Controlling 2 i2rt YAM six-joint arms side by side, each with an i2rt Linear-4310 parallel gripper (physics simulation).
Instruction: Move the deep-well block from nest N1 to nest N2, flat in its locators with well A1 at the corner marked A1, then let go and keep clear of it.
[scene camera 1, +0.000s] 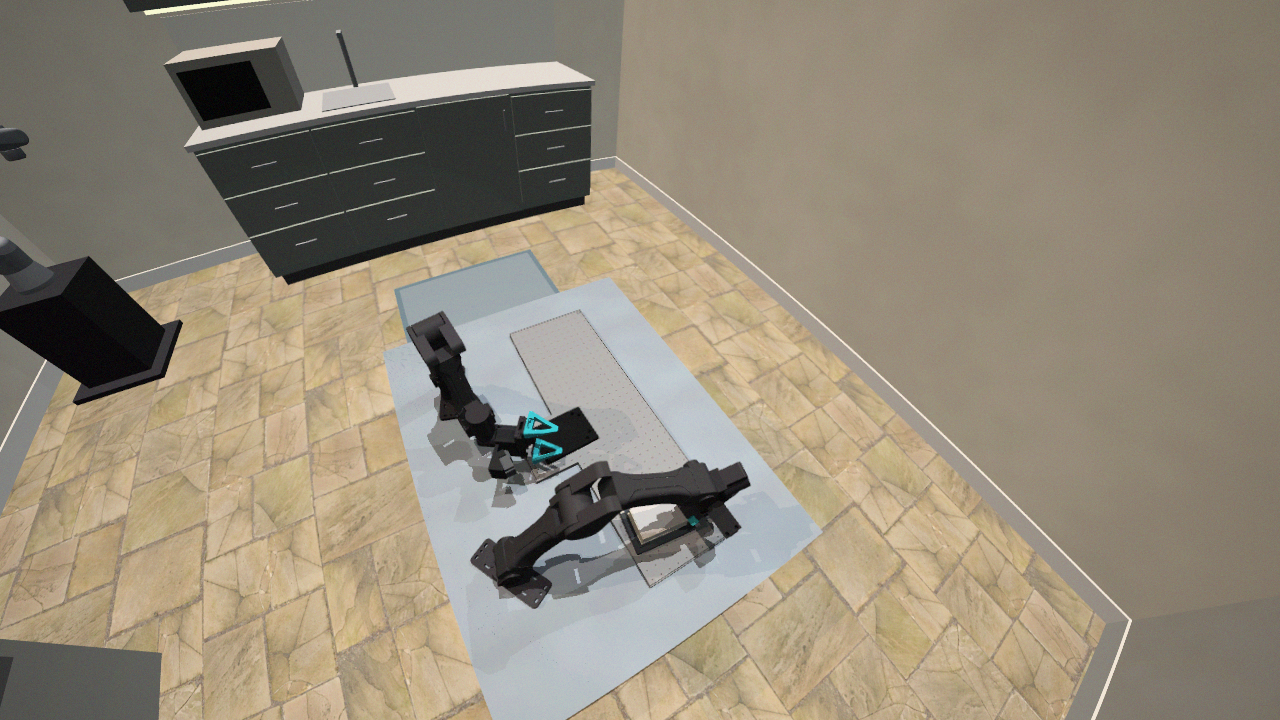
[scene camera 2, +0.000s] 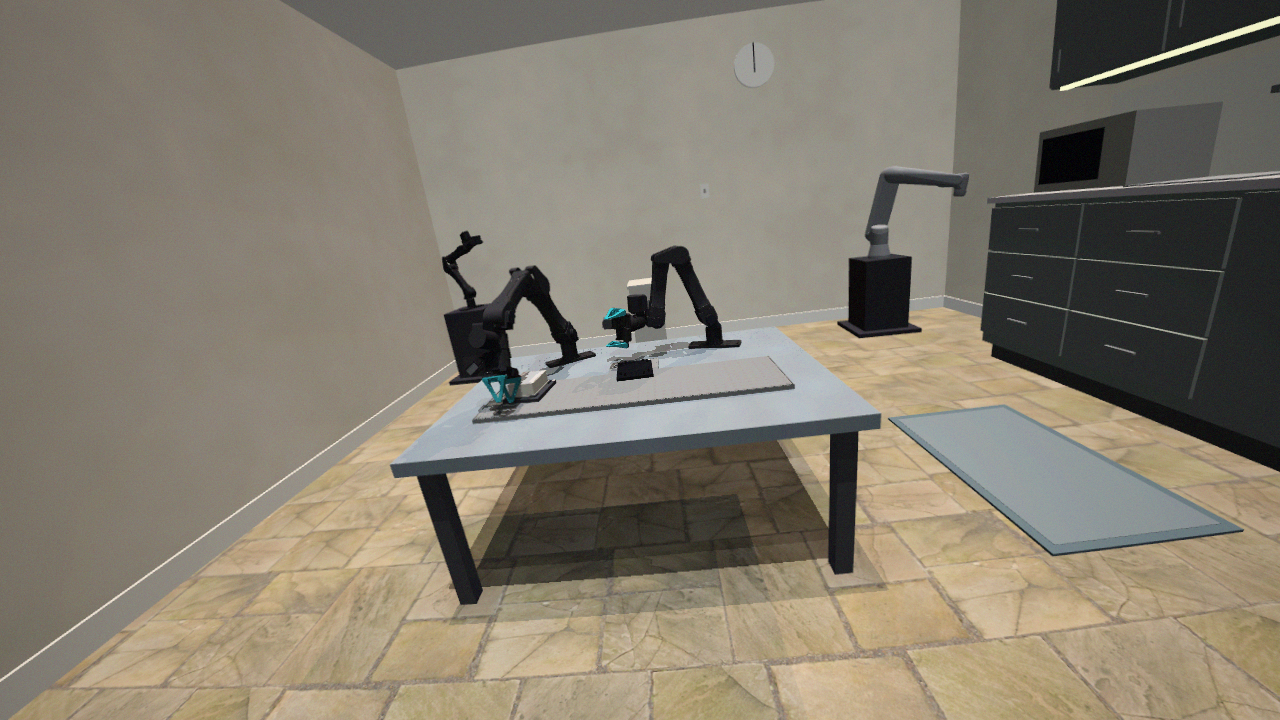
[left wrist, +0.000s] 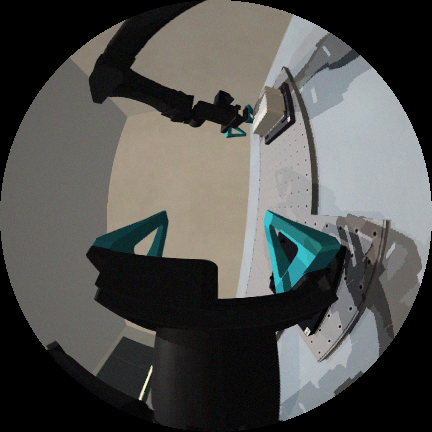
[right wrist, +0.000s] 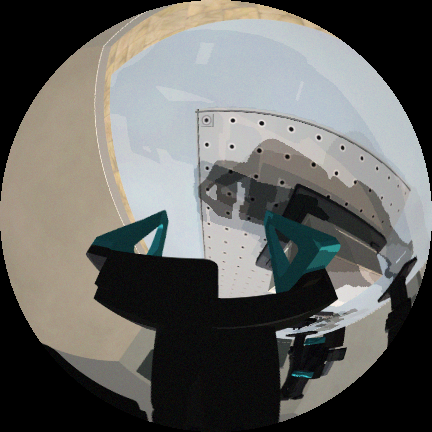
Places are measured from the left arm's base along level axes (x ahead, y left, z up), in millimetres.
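Pixels of known places: left gripper, fingertip midpoint: (scene camera 1: 560, 440) (scene camera 2: 606, 332) (left wrist: 215, 215) (right wrist: 299, 358); right gripper, fingertip midpoint: (scene camera 2: 505, 402) (right wrist: 215, 215); left arm's base at its link origin: (scene camera 2: 714, 345) (right wrist: 300, 333); right arm's base at its link origin: (scene camera 1: 510, 573) (scene camera 2: 571, 360).
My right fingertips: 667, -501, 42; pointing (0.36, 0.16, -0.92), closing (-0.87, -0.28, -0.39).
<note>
Ahead of a thing's pixels: the offset from my right fingertips to its middle, as dx, dy, dz. Level surfaces: height alone.
The pale deep-well block @(-144, -11, +3) (scene camera 1: 656, 521) (scene camera 2: 534, 383) (left wrist: 270, 112) (right wrist: 345, 252) sits in a black nest @(-143, -11, -21) (scene camera 1: 666, 540) (left wrist: 289, 117) at one end of the perforated plate. Its A1 corner cannot be made out. The other black nest @(-341, +282, -19) (scene camera 1: 577, 428) (scene camera 2: 634, 369) stands near the plate's middle and holds no block; neither nest's label is readable. My right gripper (scene camera 2: 505, 402) (left wrist: 253, 129) (right wrist: 215, 215) is open and empty, close beside the block; in scene camera 1 its arm mostly hides it. My left gripper (scene camera 1: 558, 437) (scene camera 2: 605, 330) (left wrist: 215, 215) is open and empty, raised near the unoccupied nest.
The long perforated plate @(dz -29) (scene camera 1: 572, 344) (scene camera 2: 716, 380) lies on the pale blue table @(dz -42) (scene camera 1: 733, 573) (scene camera 2: 698, 429). My right forearm (scene camera 1: 662, 486) arches over part of the plate, near the block. A grey arm on a black pedestal (scene camera 1: 89, 326) (scene camera 2: 879, 291) stands away from the table.
</note>
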